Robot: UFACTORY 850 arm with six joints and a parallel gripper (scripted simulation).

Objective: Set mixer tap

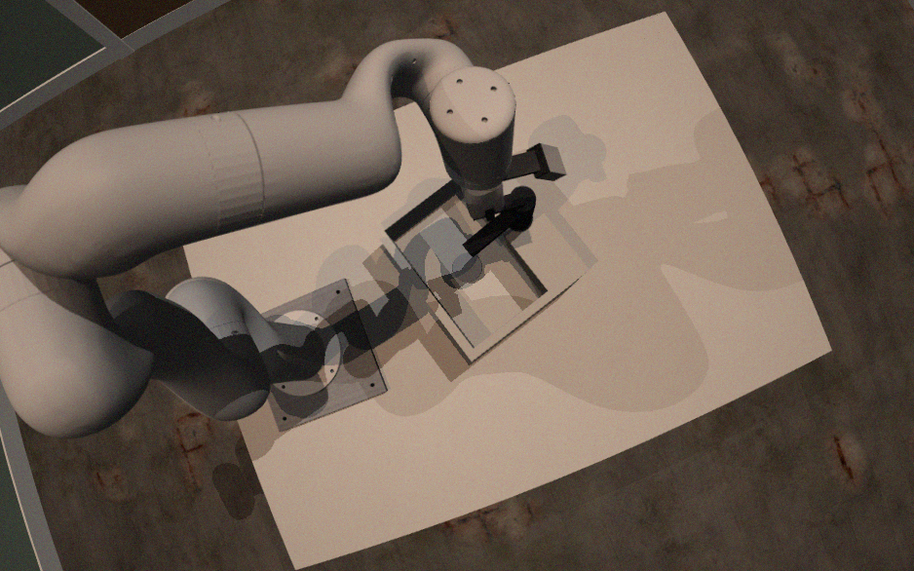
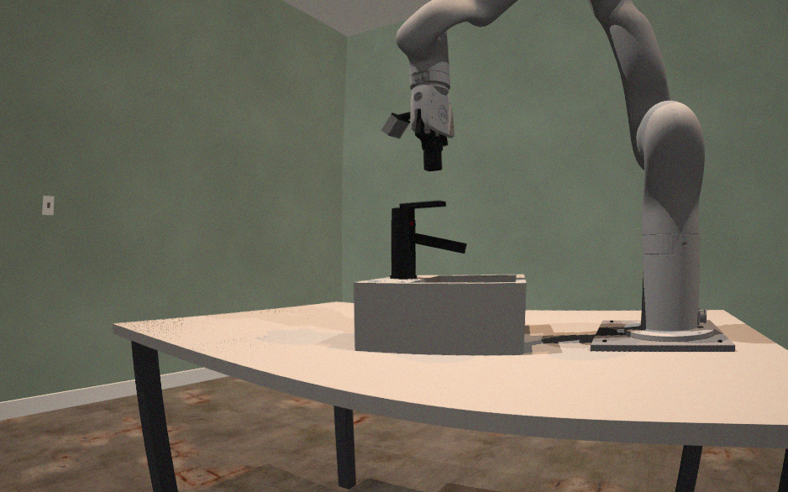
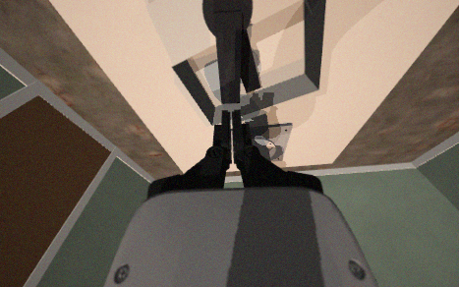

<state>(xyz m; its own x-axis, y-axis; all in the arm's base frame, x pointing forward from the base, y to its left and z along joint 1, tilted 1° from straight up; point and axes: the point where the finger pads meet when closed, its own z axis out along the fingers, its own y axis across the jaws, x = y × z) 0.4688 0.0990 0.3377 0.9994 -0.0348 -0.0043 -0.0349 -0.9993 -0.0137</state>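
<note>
The lever lies 3 cm ahead of my hand and 9 cm below it. Round my hand: black mixer tap (5 cm ahead, 1 cm to the right, 13 cm below); then grey sink basin (4 cm behind, 4 cm to the right, 31 cm below).
</note>
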